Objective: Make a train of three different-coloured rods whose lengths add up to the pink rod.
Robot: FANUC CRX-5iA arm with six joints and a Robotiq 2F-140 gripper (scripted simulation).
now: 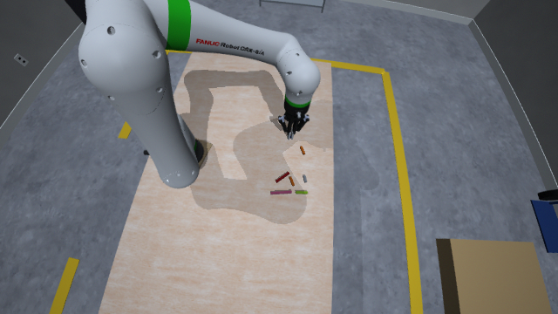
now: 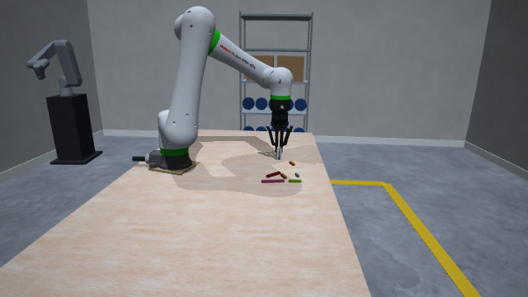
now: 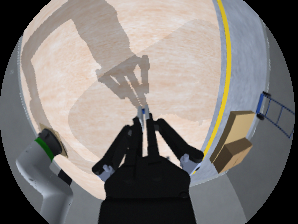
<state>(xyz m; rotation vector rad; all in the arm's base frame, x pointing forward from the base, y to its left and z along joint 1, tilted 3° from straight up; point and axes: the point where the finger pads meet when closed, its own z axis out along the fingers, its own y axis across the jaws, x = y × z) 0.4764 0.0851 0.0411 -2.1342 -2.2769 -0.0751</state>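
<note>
Now: hand 30 mm above the blue rod. Also, from my hand: grey rod: 60 mm ahead, 210 mm to the right, 30 mm below; then lime rod: 40 mm ahead, 270 mm to the right, 30 mm below; then red rod: 40 mm behind, 200 mm to the right, 30 mm below.
</note>
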